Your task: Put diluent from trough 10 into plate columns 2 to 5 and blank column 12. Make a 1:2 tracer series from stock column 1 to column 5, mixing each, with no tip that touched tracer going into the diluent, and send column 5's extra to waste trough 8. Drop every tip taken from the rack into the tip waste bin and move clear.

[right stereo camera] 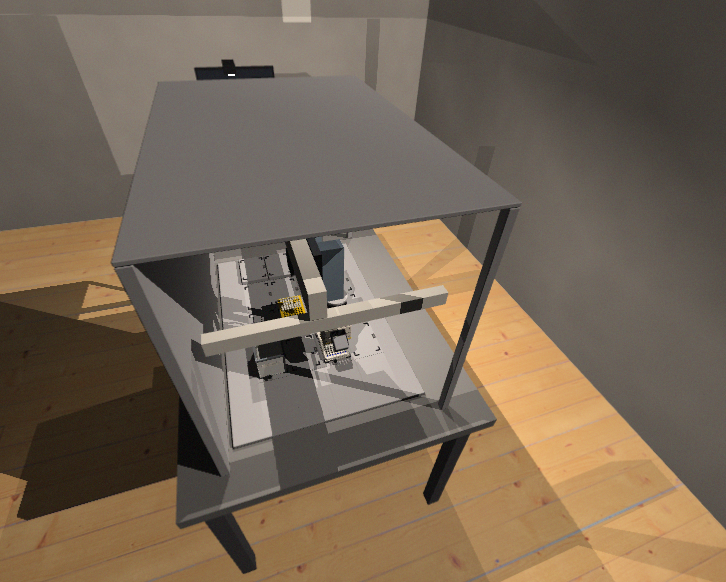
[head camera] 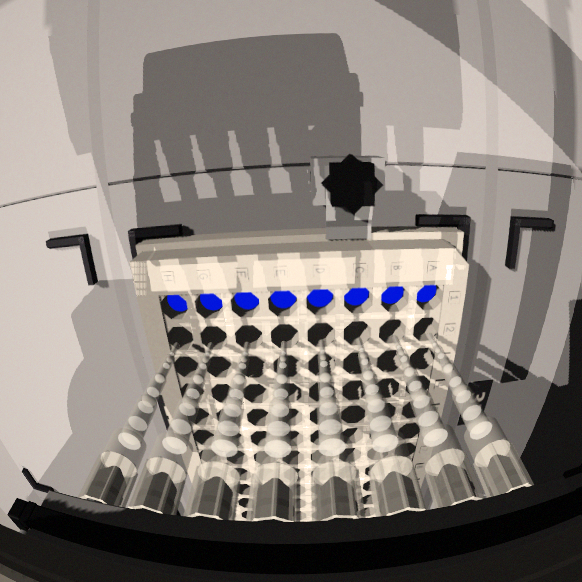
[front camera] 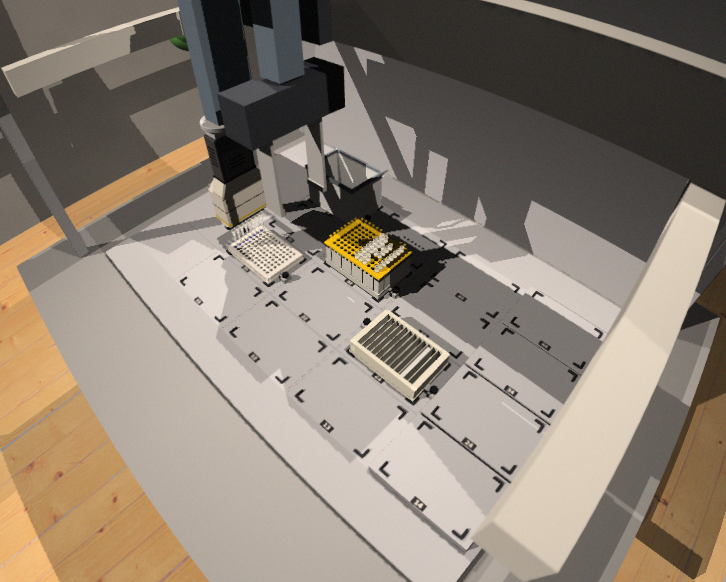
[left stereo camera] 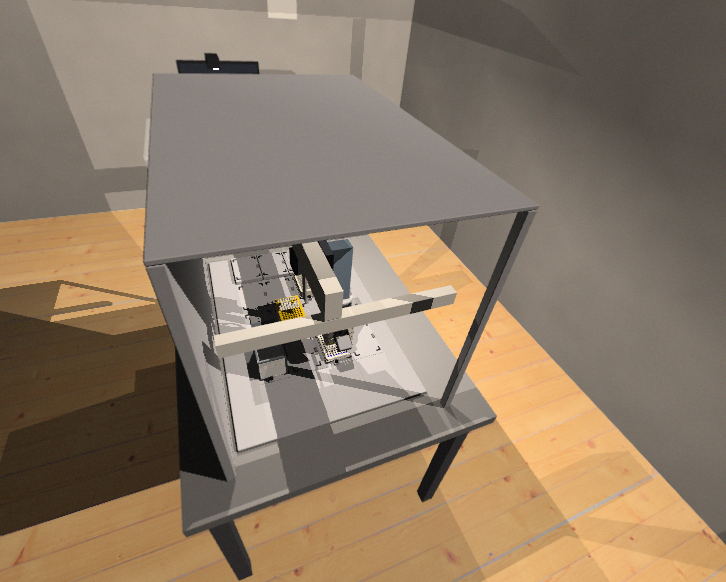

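Note:
The eight-channel head [front camera: 237, 194] is low over the plate [front camera: 249, 265] [head camera: 222, 274], carrying eight clear tips [head camera: 277, 428] [front camera: 248, 226]. In the head view the tip ends appear around columns 2 and 3; whether they are inside wells cannot be told. Column 1 holds blue stock [head camera: 282, 299]; the other visible wells look dark. The parked gripper [front camera: 298, 200] hangs beside the head, its two fingers apart with nothing between them. The yellow tip rack [front camera: 380, 274] still holds some white tips. The trough block [front camera: 378, 371] shows a white strip in one trough toward its right end. The tip waste bin [front camera: 346, 198] stands behind the plate.
A black round knob [head camera: 352, 183] sits at the plate's column 1 edge. A beige beam [front camera: 612, 388] crosses the right of the front view. In the stereo views, beams [left stereo camera: 387, 307] [right stereo camera: 387, 307] partly hide the head and plate. The tip rack stands between bin and trough block.

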